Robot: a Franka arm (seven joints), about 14 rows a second.
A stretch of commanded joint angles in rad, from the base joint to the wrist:
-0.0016 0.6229 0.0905 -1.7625 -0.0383 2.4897 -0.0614
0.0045 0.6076 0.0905 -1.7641 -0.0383 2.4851 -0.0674
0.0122 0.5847 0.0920 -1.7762 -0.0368 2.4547 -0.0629
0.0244 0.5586 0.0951 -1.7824 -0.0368 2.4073 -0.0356
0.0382 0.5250 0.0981 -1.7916 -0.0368 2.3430 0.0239
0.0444 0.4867 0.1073 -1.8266 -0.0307 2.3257 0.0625
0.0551 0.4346 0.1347 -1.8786 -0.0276 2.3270 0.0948
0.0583 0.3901 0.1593 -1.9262 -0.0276 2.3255 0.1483
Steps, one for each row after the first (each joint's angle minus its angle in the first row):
0.0061 -0.0153 0.0000 -0.0016 0.0000 -0.0046 -0.0060
0.0138 -0.0382 0.0015 -0.0137 0.0015 -0.0350 -0.0015
0.0260 -0.0643 0.0046 -0.0199 0.0015 -0.0824 0.0258
0.0398 -0.0979 0.0076 -0.0291 0.0015 -0.1467 0.0853
0.0460 -0.1362 0.0168 -0.0641 0.0076 -0.1640 0.1239
0.0567 -0.1883 0.0442 -0.1161 0.0107 -0.1627 0.1562
0.0599 -0.2328 0.0688 -0.1637 0.0107 -0.1642 0.2097

